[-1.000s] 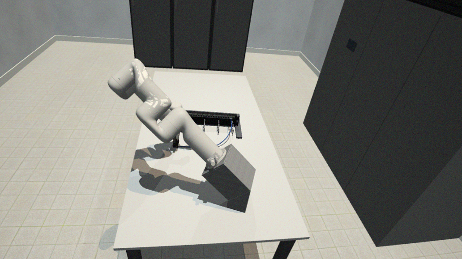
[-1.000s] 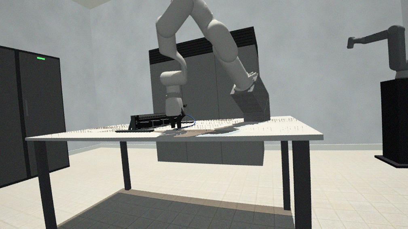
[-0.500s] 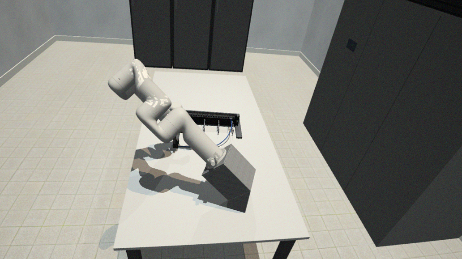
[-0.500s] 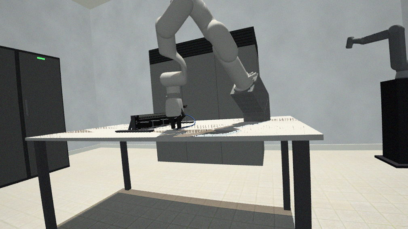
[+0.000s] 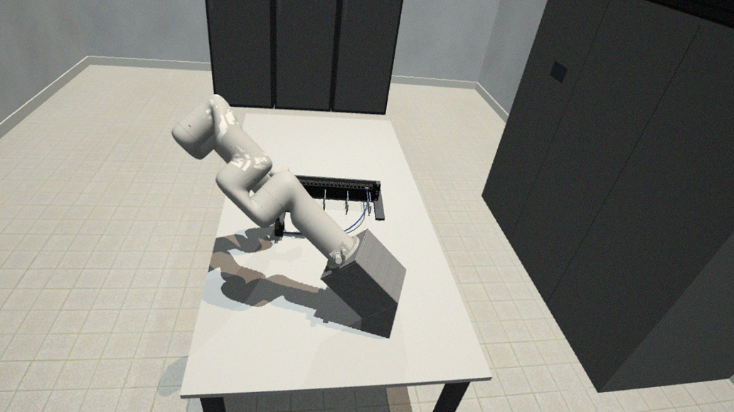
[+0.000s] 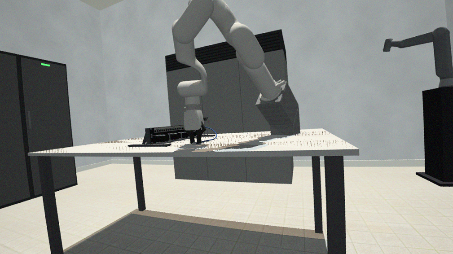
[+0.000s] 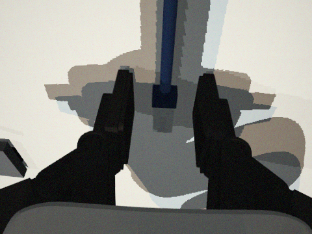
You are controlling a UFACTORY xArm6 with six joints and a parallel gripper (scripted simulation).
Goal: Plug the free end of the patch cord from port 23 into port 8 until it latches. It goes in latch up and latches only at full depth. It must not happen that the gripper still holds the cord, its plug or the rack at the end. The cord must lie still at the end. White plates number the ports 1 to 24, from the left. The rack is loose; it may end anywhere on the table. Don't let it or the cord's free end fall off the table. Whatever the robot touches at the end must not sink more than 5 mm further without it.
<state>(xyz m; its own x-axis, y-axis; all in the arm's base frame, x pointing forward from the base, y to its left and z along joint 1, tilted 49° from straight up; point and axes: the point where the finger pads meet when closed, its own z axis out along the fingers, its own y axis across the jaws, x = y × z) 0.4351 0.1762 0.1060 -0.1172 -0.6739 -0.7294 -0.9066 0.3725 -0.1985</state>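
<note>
The patch cord plug is 20 mm to the left of my hand and 20 mm below it.
</note>
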